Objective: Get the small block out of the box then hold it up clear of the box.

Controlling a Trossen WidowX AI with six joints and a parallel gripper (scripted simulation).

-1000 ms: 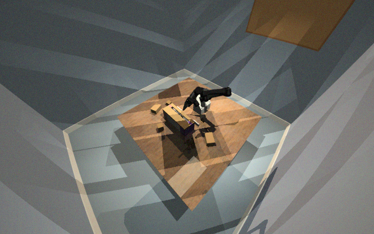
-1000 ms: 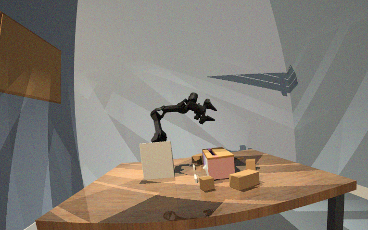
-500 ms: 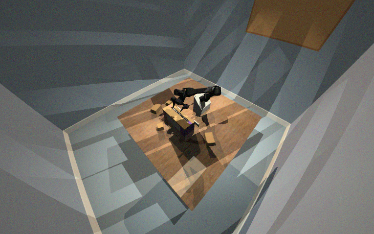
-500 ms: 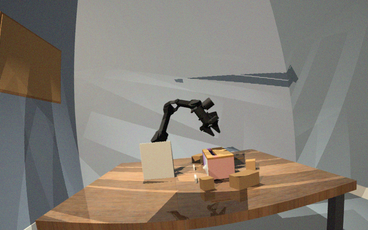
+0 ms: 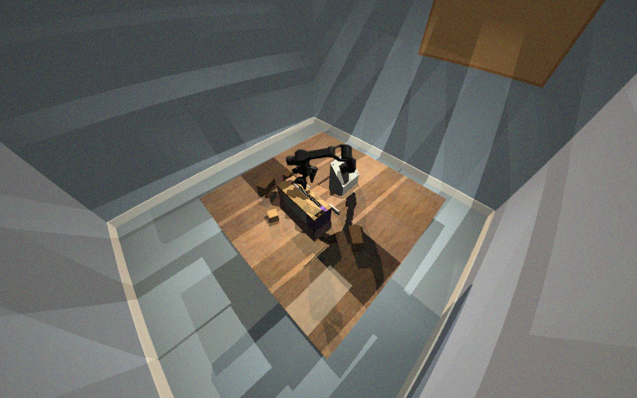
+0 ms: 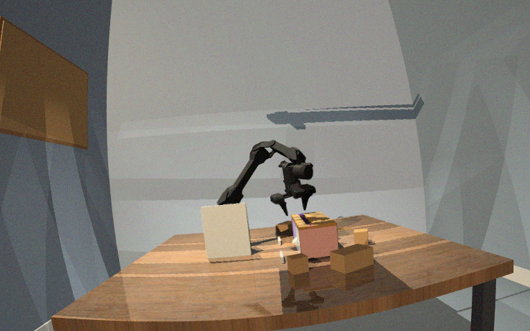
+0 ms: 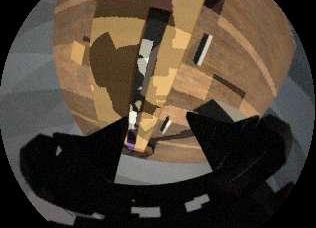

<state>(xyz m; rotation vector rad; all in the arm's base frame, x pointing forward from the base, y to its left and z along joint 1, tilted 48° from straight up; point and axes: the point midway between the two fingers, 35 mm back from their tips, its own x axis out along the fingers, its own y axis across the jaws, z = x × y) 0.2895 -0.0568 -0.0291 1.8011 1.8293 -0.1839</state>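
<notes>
The long box is 30 mm ahead of my gripper tip, 20 mm to the left of it and 100 mm below it. Also, from my gripper tip: small tan piece: 40 mm ahead, 30 mm to the left, 80 mm below; small grey piece: 240 mm ahead, 350 mm to the left, 150 mm below; thin stick: 250 mm ahead, 310 mm to the left, 160 mm below.
</notes>
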